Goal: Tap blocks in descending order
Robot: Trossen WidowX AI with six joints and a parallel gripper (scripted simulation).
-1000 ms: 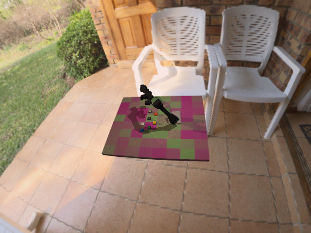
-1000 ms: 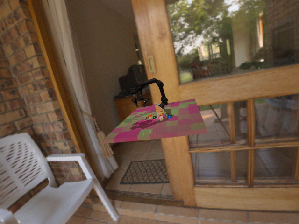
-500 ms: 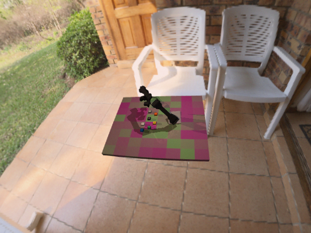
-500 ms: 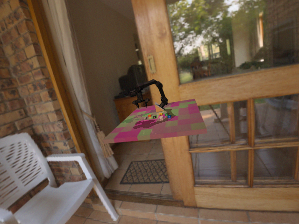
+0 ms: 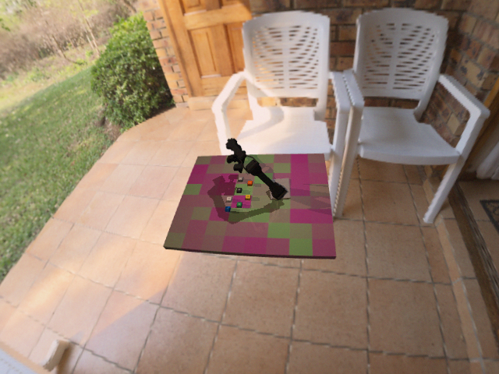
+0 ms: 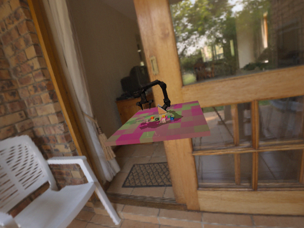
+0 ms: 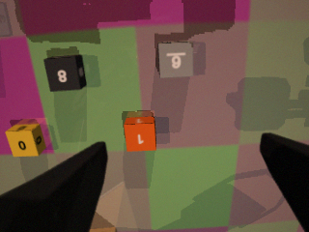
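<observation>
My gripper tip is 12 cm above the black block marked 8, 11 cm to the right of it and 1 cm short of it. The rest, counted from my gripper tip: orange block marked 1 (12 cm below, 5 cm behind, 3 cm to the left); then grey block marked 9 (12 cm below, 3 cm ahead); then yellow block marked 0 (16 cm to the left, 12 cm below, 6 cm behind).
</observation>
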